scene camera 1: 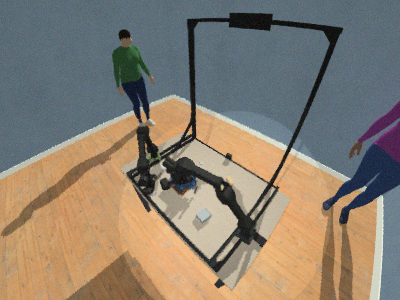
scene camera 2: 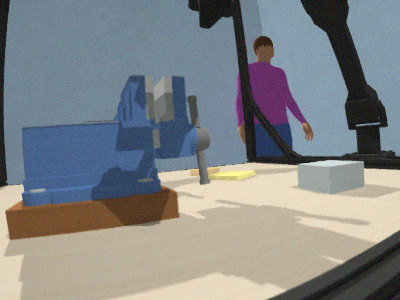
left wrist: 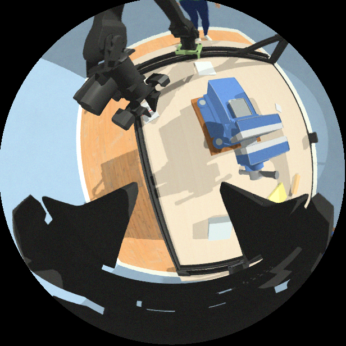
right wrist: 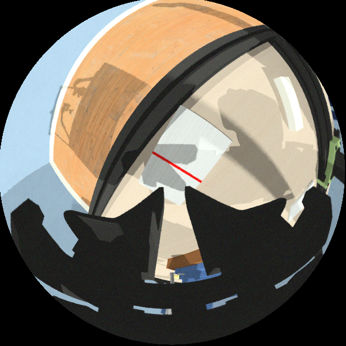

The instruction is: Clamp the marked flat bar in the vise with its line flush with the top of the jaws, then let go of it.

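Pixels of known places: left gripper, fingertip midpoint: (scene camera 1: 173, 186); right gripper, fingertip midpoint: (scene camera 1: 152, 192); left arm's base at its link origin: (scene camera 1: 246, 232) (scene camera 2: 369, 153); right arm's base at its link origin: (scene camera 1: 154, 155).
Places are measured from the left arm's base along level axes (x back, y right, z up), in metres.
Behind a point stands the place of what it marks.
Observation:
The flat bar (right wrist: 207, 145), light grey with a red line across it, lies flat on the table near its dark edge rail in the right wrist view. My right gripper (right wrist: 174, 190) is above its near end; its fingers stand a little apart with nothing between them. The blue vise (scene camera 1: 184, 180) (scene camera 2: 70, 155) {x -0.608, y 0.048, z 0.045 m} (left wrist: 225, 95) stands on a brown wooden base (scene camera 2: 90, 215) {x -0.595, y 0.002, z -0.013 m}. Its pale-faced jaws are apart, with nothing in the gap. My left gripper (left wrist: 179, 186) is wide open and empty, high above the table. The bar's near end is partly hidden in the left wrist view.
The vise's grey handle (scene camera 2: 202, 162) {x -0.436, y 0.056, z 0.022 m} (left wrist: 257, 174) sticks out from its screw. A pale block (scene camera 1: 203, 215) {x -0.280, y -0.054, z 0.007 m} (scene camera 2: 327, 176) {x -0.325, y -0.069, z -0.005 m} (left wrist: 220, 228) lies on the table. A yellow piece (scene camera 2: 232, 175) {x -0.307, y 0.160, z -0.019 m} (left wrist: 278, 192) and an orange piece (left wrist: 296, 184) lie beyond the vise. A white piece (left wrist: 205, 68) lies near the right arm's base.

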